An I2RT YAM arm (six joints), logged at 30 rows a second.
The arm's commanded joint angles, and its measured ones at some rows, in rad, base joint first. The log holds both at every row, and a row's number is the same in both.
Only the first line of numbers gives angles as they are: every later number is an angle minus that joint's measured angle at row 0.
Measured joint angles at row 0:
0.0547, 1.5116, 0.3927, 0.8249, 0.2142, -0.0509
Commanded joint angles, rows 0 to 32:
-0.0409, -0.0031, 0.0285, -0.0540, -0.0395, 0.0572
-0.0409, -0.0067, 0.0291, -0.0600, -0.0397, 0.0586
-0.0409, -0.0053, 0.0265, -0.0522, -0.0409, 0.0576
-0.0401, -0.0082, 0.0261, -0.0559, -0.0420, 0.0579
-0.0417, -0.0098, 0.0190, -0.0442, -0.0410, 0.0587
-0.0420, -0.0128, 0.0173, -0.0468, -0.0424, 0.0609
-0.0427, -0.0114, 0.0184, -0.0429, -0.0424, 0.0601
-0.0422, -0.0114, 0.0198, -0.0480, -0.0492, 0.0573
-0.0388, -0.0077, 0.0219, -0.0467, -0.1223, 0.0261
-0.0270, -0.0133, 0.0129, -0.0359, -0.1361, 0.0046
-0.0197, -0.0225, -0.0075, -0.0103, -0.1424, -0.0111
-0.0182, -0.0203, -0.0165, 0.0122, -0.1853, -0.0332
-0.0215, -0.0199, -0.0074, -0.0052, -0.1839, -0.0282
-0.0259, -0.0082, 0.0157, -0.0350, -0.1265, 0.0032
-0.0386, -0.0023, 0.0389, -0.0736, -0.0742, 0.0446
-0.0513, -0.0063, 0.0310, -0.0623, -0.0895, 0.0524
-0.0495, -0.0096, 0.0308, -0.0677, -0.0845, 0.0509
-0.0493, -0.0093, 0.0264, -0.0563, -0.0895, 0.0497
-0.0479, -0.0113, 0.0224, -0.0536, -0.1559, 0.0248
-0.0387, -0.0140, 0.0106, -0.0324, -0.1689, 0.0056
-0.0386, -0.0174, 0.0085, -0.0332, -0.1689, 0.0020
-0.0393, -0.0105, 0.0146, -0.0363, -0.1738, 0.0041
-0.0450, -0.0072, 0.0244, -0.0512, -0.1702, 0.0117
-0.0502, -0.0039, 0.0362, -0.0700, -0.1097, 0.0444
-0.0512, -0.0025, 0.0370, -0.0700, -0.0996, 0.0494
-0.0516, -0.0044, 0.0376, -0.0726, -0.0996, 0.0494
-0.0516, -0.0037, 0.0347, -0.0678, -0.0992, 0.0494
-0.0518, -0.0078, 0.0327, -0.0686, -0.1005, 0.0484
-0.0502, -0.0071, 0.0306, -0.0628, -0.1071, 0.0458
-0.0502, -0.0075, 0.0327, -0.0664, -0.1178, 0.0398
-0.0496, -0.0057, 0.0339, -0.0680, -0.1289, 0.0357
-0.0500, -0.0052, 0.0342, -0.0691, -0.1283, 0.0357
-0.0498, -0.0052, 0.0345, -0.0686, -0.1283, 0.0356
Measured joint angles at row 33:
-0.0465, 0.0000, 0.0168, -0.0824, -0.1232, 0.0355
